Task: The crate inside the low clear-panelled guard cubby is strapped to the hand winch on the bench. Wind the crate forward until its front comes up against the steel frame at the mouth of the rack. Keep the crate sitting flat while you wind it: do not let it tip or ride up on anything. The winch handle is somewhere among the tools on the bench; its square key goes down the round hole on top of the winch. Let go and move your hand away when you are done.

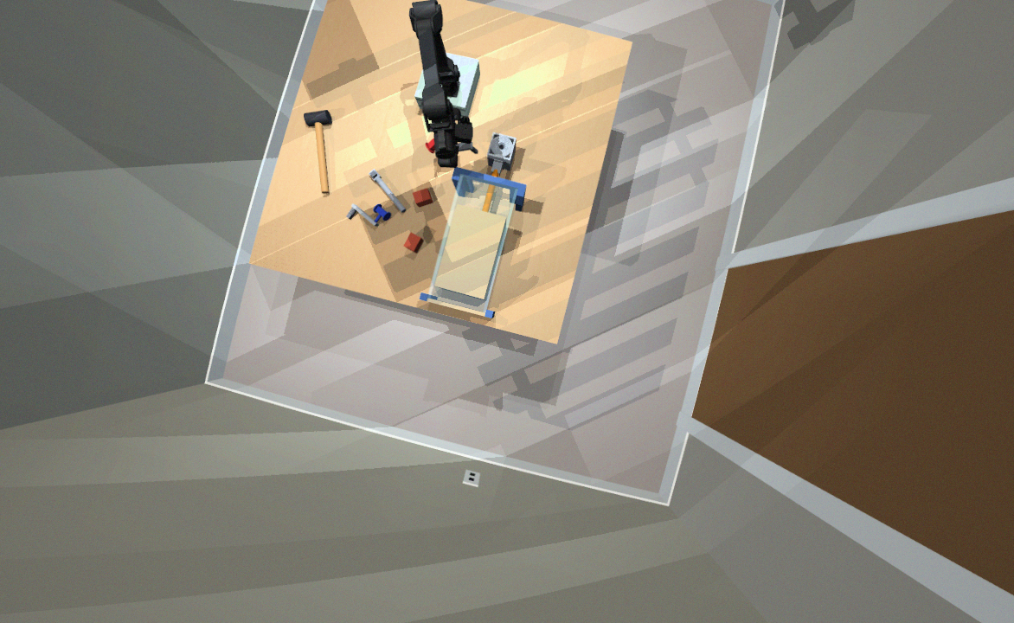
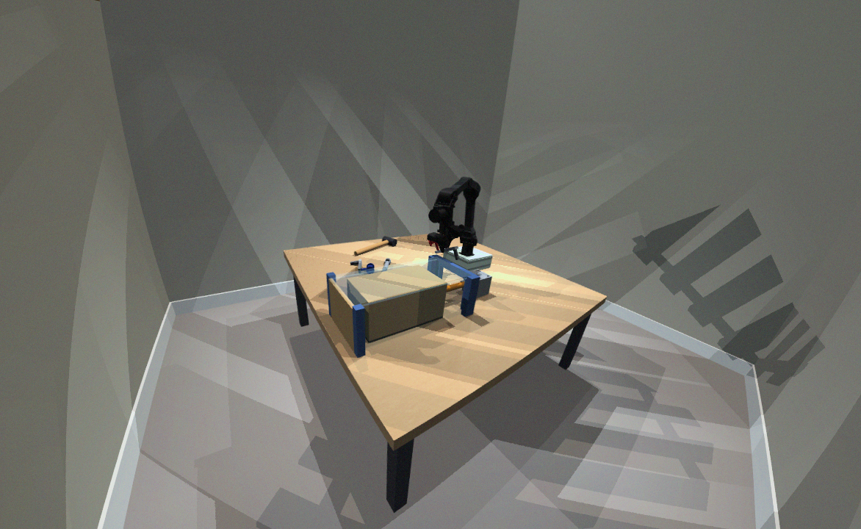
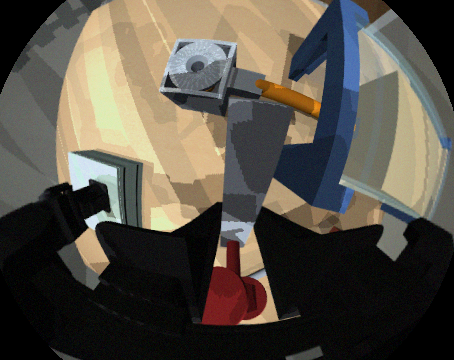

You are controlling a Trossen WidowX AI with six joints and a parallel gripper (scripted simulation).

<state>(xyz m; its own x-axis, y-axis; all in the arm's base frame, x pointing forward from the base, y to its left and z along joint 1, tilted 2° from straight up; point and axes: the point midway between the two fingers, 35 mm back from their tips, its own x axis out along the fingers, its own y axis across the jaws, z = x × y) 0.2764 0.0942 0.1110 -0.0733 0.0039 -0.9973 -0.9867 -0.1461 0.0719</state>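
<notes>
Right now my gripper tip is 5 cm to the left of the red knob, 3 cm below it and 1 cm short of it. From my gripper tip the other things lie so: orange strap (15 cm to the left, 10 cm below, 2 cm behind); winch handle (2 cm above, 1 cm to the right); blue steel frame (14 cm to the left, 8 cm ahead, 5 cm below).
</notes>
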